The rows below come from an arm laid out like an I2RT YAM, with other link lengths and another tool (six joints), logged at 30 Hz.
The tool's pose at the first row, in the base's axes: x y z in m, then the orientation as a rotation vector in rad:
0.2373, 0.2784, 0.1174, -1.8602, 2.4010, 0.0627
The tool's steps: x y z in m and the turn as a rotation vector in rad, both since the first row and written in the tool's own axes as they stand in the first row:
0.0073, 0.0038, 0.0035, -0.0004, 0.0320, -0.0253
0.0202, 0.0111, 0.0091, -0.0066, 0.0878, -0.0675
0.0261, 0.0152, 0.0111, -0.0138, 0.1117, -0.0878
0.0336, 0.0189, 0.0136, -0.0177, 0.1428, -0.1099
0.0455, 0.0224, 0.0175, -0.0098, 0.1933, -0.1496
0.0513, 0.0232, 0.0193, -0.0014, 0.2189, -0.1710
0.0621, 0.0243, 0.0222, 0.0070, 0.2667, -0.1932
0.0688, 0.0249, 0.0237, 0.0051, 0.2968, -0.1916
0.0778, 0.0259, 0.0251, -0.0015, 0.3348, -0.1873
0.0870, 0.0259, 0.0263, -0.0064, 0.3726, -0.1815
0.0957, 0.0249, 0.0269, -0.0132, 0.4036, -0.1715
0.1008, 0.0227, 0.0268, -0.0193, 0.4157, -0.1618
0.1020, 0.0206, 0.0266, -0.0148, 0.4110, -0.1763
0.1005, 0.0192, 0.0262, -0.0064, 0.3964, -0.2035
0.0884, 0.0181, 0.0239, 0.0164, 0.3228, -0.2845
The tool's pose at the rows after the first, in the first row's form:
0.2320, 0.2727, 0.1130, -1.9057, 2.3977, 0.0317
0.2221, 0.2626, 0.1059, -1.9853, 2.3939, -0.0168
0.2168, 0.2581, 0.1031, -2.0241, 2.3911, -0.0326
0.2115, 0.2521, 0.0997, 2.0437, -2.3616, 0.0592
0.2054, 0.2419, 0.0945, 2.0646, -2.2951, 0.1190
0.2033, 0.2367, 0.0920, 2.0770, -2.2617, 0.1543
0.1997, 0.2268, 0.0879, 2.0765, -2.2138, 0.2089
0.1976, 0.2207, 0.0857, 2.0562, -2.1962, 0.2326
0.1945, 0.2124, 0.0833, 2.0268, -2.1742, 0.2566
0.1923, 0.2036, 0.0812, 1.9963, -2.1543, 0.2819
0.1911, 0.1951, 0.0797, 1.9649, -2.1417, 0.2985
0.1920, 0.1896, 0.0793, 1.9455, -2.1408, 0.3003
0.1937, 0.1879, 0.0794, 1.9652, -2.1316, 0.3029
0.1954, 0.1889, 0.0800, 2.0056, -2.1175, 0.3032
0.1993, 0.2001, 0.0836, 2.1440, -2.0884, 0.2758

